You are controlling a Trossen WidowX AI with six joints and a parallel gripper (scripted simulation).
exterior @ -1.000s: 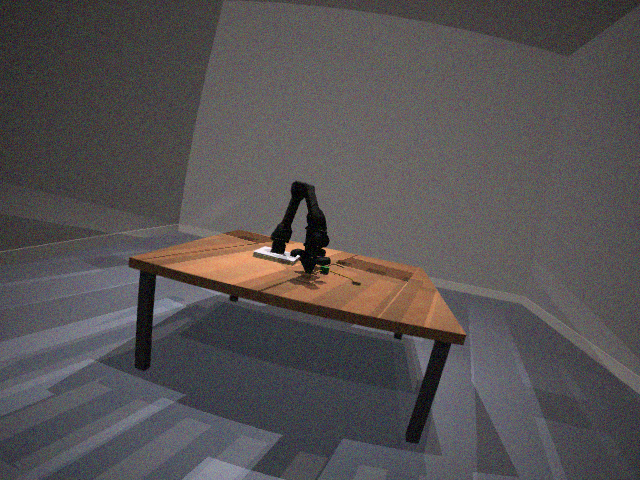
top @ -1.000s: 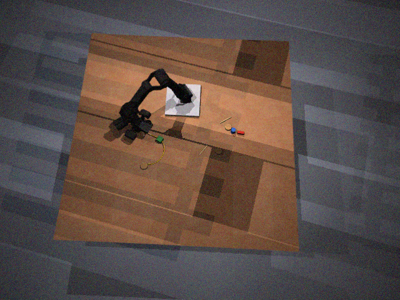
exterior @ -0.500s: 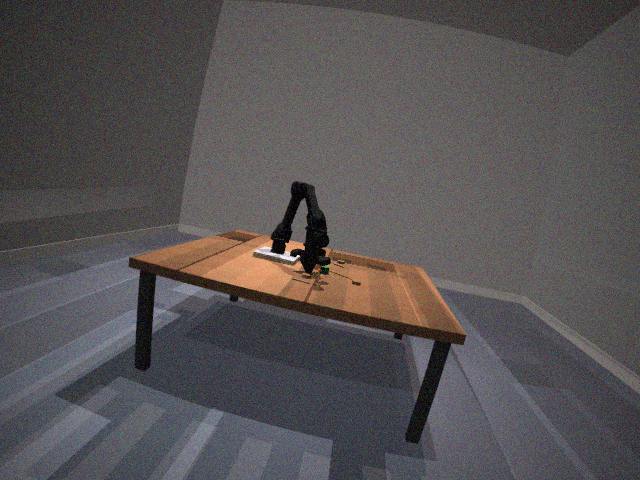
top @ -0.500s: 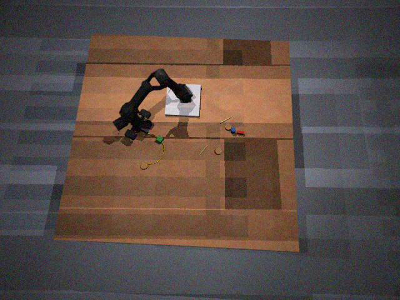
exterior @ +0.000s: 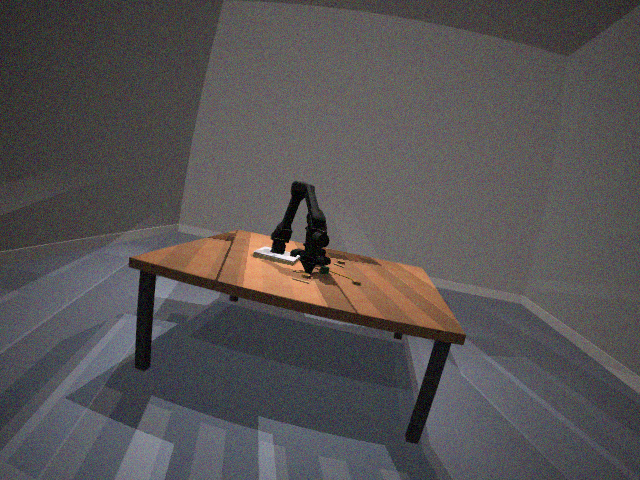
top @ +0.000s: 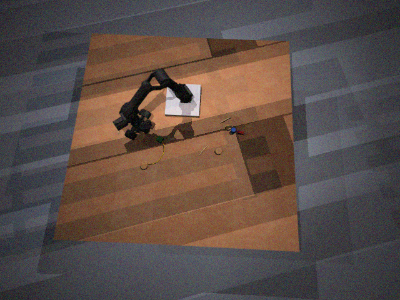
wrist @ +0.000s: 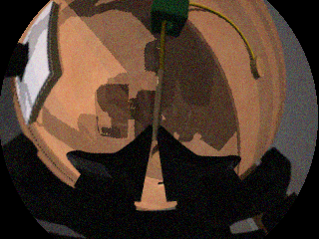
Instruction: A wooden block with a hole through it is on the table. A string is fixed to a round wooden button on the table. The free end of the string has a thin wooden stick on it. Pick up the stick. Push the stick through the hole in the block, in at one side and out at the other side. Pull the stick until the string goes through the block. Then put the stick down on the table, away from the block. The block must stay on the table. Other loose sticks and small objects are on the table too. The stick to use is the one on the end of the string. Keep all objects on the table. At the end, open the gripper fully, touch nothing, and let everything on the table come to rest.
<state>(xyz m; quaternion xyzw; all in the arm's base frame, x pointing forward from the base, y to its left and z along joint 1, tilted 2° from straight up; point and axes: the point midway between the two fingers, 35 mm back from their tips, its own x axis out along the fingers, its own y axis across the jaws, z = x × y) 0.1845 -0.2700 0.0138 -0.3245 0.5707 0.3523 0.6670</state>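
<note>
My gripper tip is now 40 mm to the right of the thin wooden stick, 20 mm short of it and 10 mm below it. Round my gripper tip: green block (110 mm to the left, 70 mm ahead, 20 mm above); round wooden button (220 mm ahead, 10 mm to the left, 10 mm above); blue piece (540 mm to the left, 40 mm ahead, 20 mm above).
</note>
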